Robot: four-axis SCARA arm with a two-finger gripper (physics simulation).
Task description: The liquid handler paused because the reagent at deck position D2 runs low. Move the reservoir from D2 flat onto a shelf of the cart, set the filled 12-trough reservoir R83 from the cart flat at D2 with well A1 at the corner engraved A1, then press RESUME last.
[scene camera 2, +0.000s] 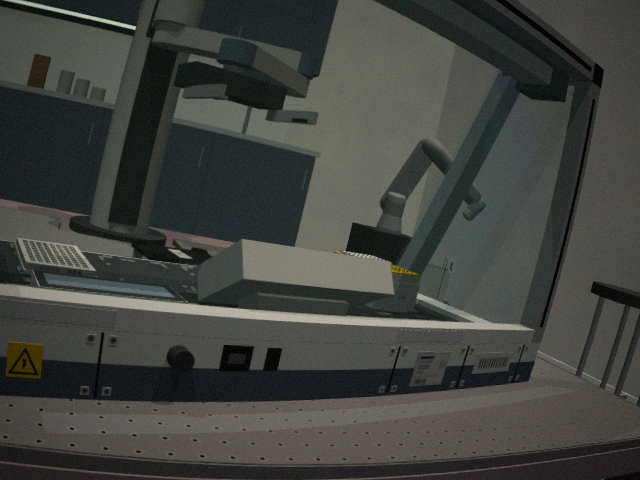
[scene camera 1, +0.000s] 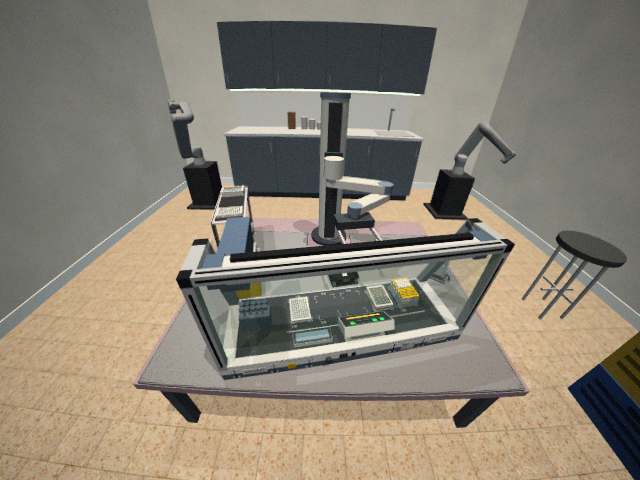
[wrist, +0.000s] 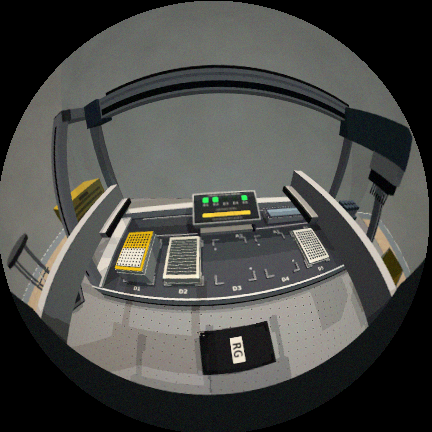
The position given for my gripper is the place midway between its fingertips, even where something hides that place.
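Observation:
Carrying nothing: my gripper [scene camera 1: 364,245], seen also in the wrist view [wrist: 204,182]. Present as well are a cream 12-trough reservoir [wrist: 182,265], a gantry beam [scene camera 1: 226,262] and a pipetting head [wrist: 384,173].

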